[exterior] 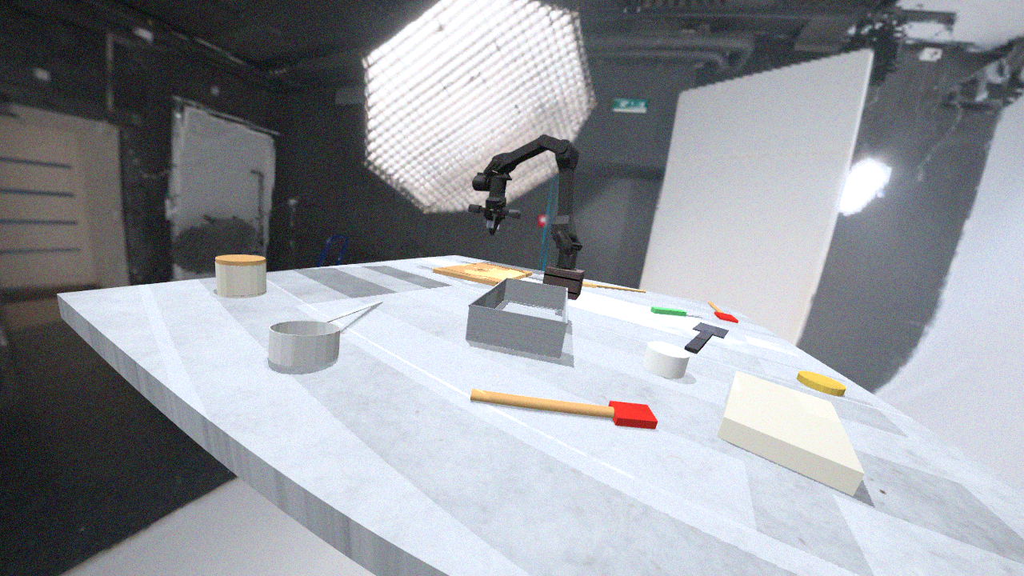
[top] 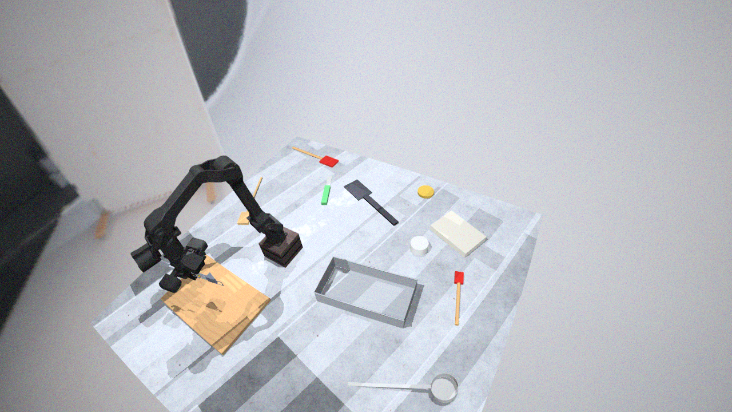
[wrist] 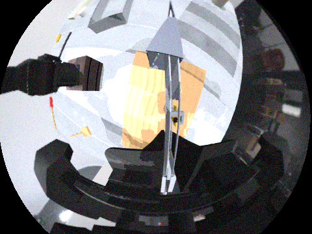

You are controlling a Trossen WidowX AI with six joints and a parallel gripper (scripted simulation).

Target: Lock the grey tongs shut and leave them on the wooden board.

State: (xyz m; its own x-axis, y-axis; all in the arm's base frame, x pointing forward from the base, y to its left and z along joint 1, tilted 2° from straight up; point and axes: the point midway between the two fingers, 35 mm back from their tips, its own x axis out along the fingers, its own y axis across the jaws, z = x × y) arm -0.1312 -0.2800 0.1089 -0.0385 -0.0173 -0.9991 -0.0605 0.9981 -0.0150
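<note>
My gripper tip is now 140 mm above the wooden board. The rest, counted from my gripper tip: roasting tin 510 mm ahead, 210 mm to the left, 120 mm below; then white cylinder 630 mm ahead, 450 mm to the left, 130 mm below; then black spatula 640 mm to the left, 360 mm ahead, 140 mm below.
</note>
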